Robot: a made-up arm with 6 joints.
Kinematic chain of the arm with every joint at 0, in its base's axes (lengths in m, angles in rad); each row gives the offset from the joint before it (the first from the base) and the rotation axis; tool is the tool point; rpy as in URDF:
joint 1: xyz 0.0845 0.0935 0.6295 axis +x
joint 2: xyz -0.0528 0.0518 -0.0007 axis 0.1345 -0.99 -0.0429
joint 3: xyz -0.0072 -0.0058 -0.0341 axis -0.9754 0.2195 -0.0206
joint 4: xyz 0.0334 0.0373 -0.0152 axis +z
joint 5: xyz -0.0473 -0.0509 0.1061 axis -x
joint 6: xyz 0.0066 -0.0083 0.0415 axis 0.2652 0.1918 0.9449
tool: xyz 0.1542 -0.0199 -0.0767 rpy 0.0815 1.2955 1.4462
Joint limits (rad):
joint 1: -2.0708..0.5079
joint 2: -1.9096..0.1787
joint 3: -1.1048..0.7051
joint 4: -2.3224..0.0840
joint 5: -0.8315..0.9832
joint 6: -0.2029..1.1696
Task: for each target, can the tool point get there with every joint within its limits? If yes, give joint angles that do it. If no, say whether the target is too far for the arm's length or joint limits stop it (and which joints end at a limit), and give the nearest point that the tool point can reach.
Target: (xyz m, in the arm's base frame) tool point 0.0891 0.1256 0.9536
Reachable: no: joint limits stop it (at a limit: joint 1, joint 2, joint 5, joint 6) | nearest point 0.0687 0.1352 0.8182 | short by 0.137 m
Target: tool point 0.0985 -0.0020 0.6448
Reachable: yes | joints -0.9581 -0.7262 -0.6320 -0.3545 0.1474 -0.0501
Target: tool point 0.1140 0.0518 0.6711
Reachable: yes | joints -1.1293 -0.1689 -0.4426 -0.5223 0.2476 0.0783
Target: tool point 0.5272 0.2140 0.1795
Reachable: no: too far | nearest point 0.1475 0.1431 0.4442 | short by 0.468 m
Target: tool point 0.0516 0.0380 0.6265
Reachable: yes | joints -1.0624 -0.9018 -0.4075 -1.0553 0.3929 0.4678
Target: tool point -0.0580 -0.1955 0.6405
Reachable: no: joint limits stop it (at a limit: joint 1, joint 3, joint 4, joint 5) | nearest point -0.0192 -0.0820 0.6038 | short by 0.125 m
